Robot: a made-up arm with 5 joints.
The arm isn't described. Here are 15 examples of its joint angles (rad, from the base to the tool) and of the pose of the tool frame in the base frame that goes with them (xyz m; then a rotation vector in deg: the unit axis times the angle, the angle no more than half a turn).
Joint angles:
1: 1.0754 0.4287 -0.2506 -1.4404 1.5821
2: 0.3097 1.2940 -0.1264 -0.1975 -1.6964
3: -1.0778 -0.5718 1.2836 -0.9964 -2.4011
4: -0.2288 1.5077 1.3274 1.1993 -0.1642
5: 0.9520 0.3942 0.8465 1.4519 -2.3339
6: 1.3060 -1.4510 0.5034 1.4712 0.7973
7: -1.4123 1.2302 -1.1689 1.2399 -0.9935
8: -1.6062 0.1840 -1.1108 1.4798 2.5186
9: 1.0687 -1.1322 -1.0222 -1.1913 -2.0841
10: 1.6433 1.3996 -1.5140 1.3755 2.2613
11: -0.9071 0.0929 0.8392 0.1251 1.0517
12: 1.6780 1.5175 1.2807 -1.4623 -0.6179
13: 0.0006 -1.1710 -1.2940 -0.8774 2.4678
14: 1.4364 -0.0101 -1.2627 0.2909 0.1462
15: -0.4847 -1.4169 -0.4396 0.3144 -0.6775
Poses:
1: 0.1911 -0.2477 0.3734 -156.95 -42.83 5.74
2: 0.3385 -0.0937 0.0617 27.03 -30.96 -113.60
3: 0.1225 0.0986 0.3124 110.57 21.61 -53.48
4: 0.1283 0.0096 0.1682 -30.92 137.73 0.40
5: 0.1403 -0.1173 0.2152 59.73 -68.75 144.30
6: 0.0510 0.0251 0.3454 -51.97 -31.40 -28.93
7: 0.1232 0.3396 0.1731 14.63 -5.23 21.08
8: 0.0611 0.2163 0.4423 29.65 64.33 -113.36
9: -0.0492 0.1939 0.4064 56.82 -96.52 137.50
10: 0.0330 -0.3443 0.1645 -16.85 6.29 32.36
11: 0.1853 0.1471 0.2382 -1.65 -34.28 106.69
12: 0.0465 -0.1064 0.0789 -8.28 -14.96 -133.58
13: -0.1917 -0.0052 0.3748 91.21 34.43 111.62
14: 0.0757 -0.1310 0.5357 -104.81 -108.75 -28.42
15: -0.0849 -0.0842 0.4363 101.51 -146.66 -0.31
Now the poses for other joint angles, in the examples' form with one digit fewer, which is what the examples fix.
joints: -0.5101 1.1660 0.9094 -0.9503 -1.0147
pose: 0.220 0.081 0.082 18.3 -18.3 -31.2
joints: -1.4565 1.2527 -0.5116 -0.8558 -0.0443
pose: 0.109 0.348 0.145 71.8 -73.4 57.7
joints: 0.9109 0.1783 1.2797 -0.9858 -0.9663
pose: 0.161 -0.135 0.227 3.8 -72.7 -97.6
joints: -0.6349 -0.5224 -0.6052 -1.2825 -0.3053
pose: 0.063 -0.007 0.520 -62.7 116.3 8.3
